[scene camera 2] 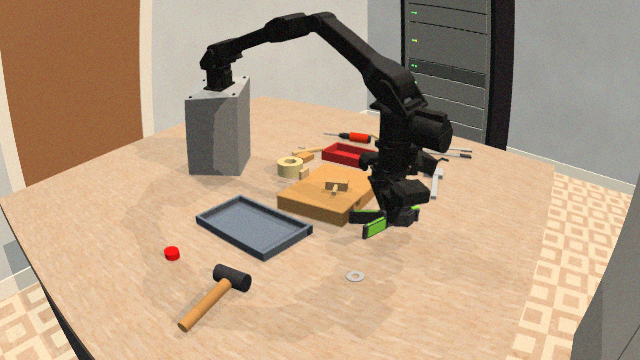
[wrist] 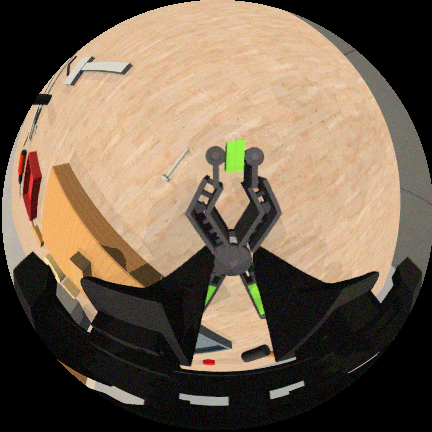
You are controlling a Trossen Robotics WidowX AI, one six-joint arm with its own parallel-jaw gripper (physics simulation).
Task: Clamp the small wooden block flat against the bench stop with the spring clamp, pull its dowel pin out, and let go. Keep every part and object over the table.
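Frame: origin at the arm's base, x left, y back, z up, level; millimetres.
Where they show: gripper, fingertip midpoint: (scene camera 2: 388,219) (wrist: 232,251); arm's base, link origin: (scene camera 2: 219,86).
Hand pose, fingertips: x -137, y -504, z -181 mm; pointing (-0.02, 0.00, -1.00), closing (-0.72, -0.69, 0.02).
Observation:
Things, the pixels of their top centre, and the offset from my fingertips. "pt": a spot on its surface instead.
- spring clamp, top centre: (wrist: 245,274) (scene camera 2: 387,214) dx -10, dy +0, dz +15 mm
- thick orange wooden board, top centre: (wrist: 77,266) (scene camera 2: 332,184) dx +95, dy +159, dz -3 mm
- small wooden block, top centre: (wrist: 77,277) (scene camera 2: 337,180) dx +84, dy +145, dz +15 mm
- grey tray, top centre: (scene camera 2: 250,220) (wrist: 167,344) dx -98, dy +239, dz -18 mm
- mallet, surface spot: (scene camera 2: 232,278) pt dx -281, dy +148, dz -8 mm
- red cap, top centre: (scene camera 2: 171,250) dx -269, dy +308, dz -23 mm
- washer, top centre: (scene camera 2: 355,276) dx -147, dy +0, dz -33 mm
- metal pin, top centre: (wrist: 173,163) dx +70, dy -9, dz -27 mm
- try square, surface spot: (wrist: 107,67) (scene camera 2: 432,189) pt dx +228, dy -38, dz -26 mm
- red bin, top centre: (wrist: 26,188) (scene camera 2: 349,150) dx +321, dy +220, dz -11 mm
My gripper (scene camera 2: 395,212) (wrist: 232,251) is shut on the spring clamp (scene camera 2: 375,227) (wrist: 233,260), above the table beside the thick orange wooden board (scene camera 2: 312,192) (wrist: 62,215). The clamp's green-padded jaws meet at the top of the wrist view; its green-tipped handles spread apart between my fingers. The small wooden block (scene camera 2: 344,186) (wrist: 80,262) stands on the board, and the clamp is apart from it. Its light dowel pin (scene camera 2: 334,190) sticks out towards scene camera 2; I cannot make the pin out in the wrist view. I cannot tell which part is the bench stop.
A grey tray (scene camera 2: 230,250) (wrist: 220,345) lies beside the board, near a mallet (scene camera 2: 232,278) and a red cap (scene camera 2: 171,253). A washer (scene camera 2: 355,276) lies in front. A metal pin (wrist: 176,164) and a try square (scene camera 2: 434,185) (wrist: 107,67) lie beyond. A red bin (wrist: 33,200) stands behind.

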